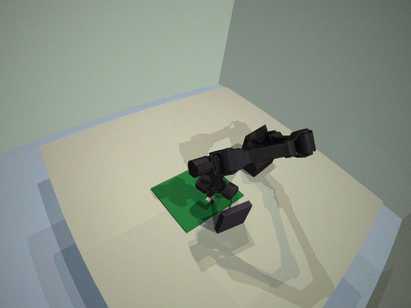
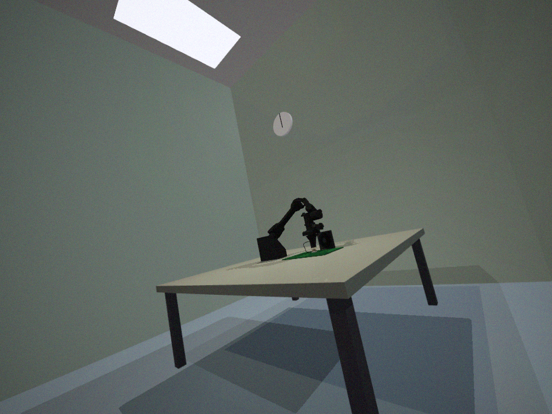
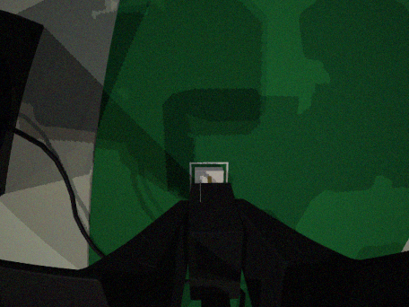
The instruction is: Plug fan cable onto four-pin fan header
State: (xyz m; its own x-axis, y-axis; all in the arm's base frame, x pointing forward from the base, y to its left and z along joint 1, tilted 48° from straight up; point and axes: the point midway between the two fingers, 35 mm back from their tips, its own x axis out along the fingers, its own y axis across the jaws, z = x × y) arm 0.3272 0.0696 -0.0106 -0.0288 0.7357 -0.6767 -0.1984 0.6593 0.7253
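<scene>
The black plug lies 10 mm behind my gripper tip and 10 mm above it. From my gripper tip the other things lie so: white four-pin header (10 mm behind, 40 mm below); green board (10 mm ahead, 50 mm to the right, 60 mm below); dark fan (10 mm ahead, 130 mm to the left, 10 mm above).
</scene>
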